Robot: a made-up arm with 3 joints. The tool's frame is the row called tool.
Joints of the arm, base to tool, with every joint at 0 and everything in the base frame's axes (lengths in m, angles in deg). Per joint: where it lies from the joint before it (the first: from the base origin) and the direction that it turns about. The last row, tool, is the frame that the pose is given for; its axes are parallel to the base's.
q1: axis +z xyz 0 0 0.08
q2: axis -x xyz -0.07 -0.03 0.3
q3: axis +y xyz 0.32 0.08 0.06
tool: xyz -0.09 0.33 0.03
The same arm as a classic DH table. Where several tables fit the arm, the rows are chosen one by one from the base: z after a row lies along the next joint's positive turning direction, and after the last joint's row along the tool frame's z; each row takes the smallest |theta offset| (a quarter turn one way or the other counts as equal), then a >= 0, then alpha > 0; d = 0 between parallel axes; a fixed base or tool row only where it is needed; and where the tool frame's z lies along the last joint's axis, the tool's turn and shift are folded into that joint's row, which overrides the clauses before.
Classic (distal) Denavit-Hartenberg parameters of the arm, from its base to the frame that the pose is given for. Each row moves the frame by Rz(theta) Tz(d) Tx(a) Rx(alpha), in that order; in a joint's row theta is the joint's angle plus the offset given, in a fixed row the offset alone. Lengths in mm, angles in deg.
q1: theta offset -90; d 380; a 30; alpha 90
q2: theta offset 90; d -250; a 60; alpha -90
q3: theta offset -90; d 410; a 90; alpha -90
tool (fixed): theta offset 180; d 30; a 0; alpha 0

